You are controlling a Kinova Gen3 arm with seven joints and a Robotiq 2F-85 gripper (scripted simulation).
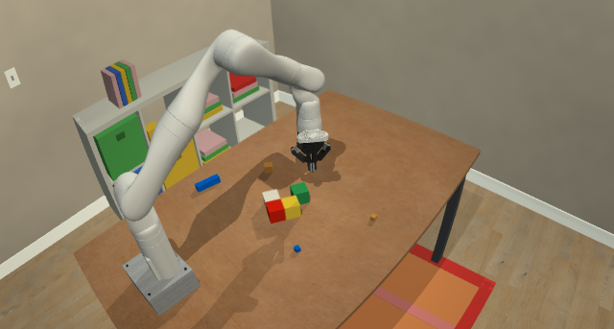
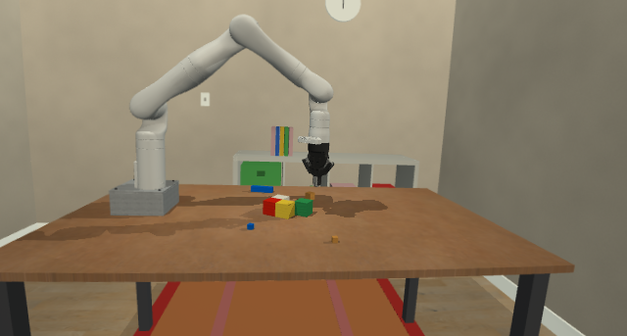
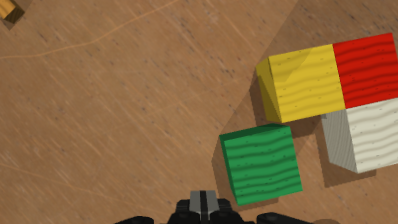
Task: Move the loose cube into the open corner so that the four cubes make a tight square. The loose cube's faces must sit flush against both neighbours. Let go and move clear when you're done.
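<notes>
Now: the green cube 4 cm behind my hand, 2 cm to the left of it and 10 cm below it. Round my hand: red cube 16 cm behind, 1 cm to the left, 10 cm below; then white cube 14 cm behind, 6 cm to the left, 10 cm below; then yellow cube 11 cm behind, 1 cm to the right, 10 cm below.
</notes>
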